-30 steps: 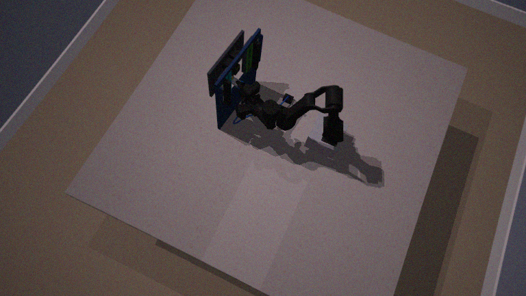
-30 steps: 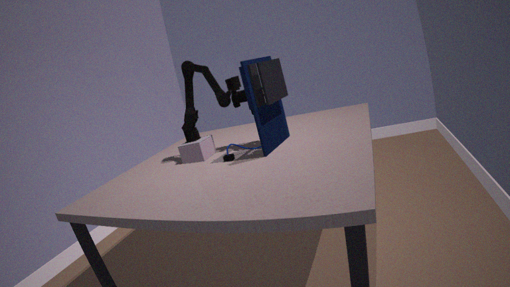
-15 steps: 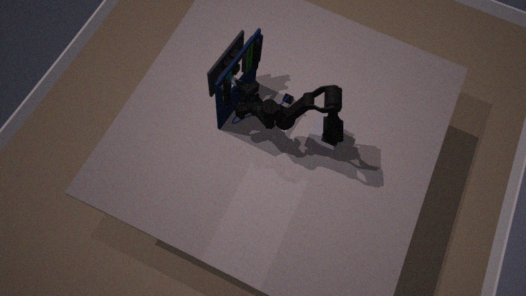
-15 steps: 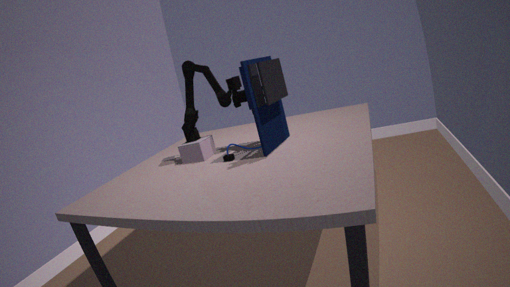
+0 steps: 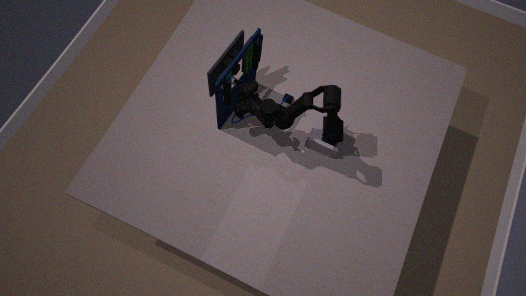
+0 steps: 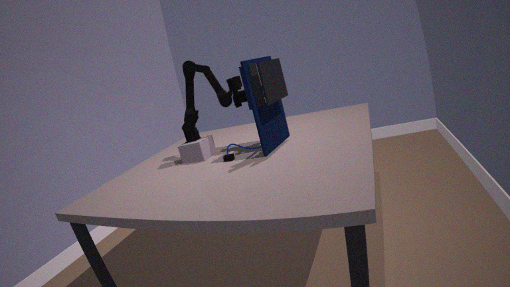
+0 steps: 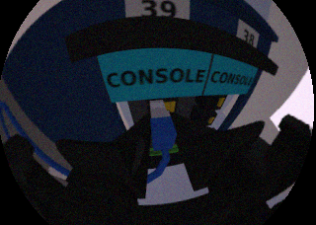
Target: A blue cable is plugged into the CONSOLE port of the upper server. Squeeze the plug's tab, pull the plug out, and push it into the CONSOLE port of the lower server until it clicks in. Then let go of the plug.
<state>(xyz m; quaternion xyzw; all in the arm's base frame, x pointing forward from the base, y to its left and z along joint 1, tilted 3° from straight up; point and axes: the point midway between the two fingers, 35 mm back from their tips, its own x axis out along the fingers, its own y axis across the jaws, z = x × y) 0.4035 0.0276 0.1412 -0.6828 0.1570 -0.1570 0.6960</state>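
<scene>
Now: gripper tip right at the blue plug. From my gripper tip the other things lie so: black block (240 mm below, 200 mm behind, 140 mm to the right).
</scene>
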